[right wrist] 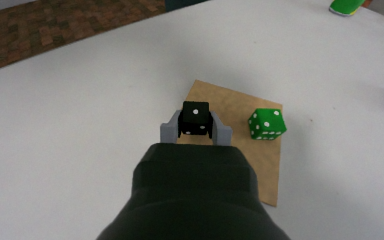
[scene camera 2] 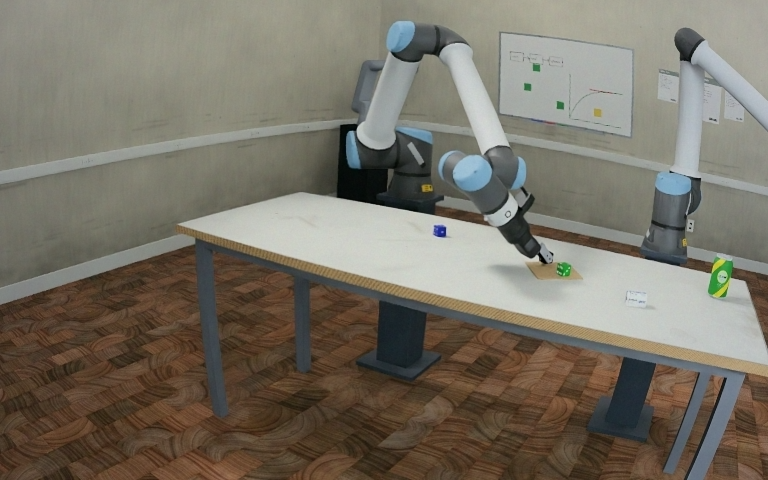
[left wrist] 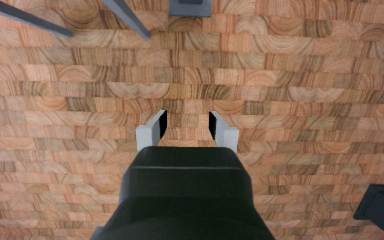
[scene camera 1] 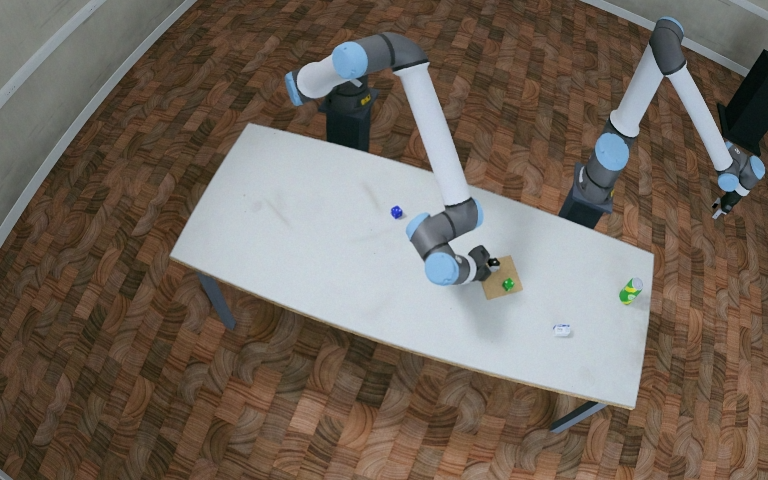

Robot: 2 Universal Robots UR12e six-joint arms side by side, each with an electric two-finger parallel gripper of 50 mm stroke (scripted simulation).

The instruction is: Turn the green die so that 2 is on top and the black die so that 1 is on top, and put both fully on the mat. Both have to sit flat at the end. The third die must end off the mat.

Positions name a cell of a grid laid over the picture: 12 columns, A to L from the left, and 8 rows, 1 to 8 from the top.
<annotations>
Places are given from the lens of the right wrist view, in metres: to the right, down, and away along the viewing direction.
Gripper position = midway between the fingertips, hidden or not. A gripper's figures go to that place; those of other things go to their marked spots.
my right gripper (right wrist: G4): 0.00, 0.00, 0.17
tan mat (right wrist: H4): 0.06, -0.02, 0.20
black die (right wrist: G4): 0.00, -0.01, 0.15
The marked spots on the black die and the tan mat are 0.08 m apart.
</annotations>
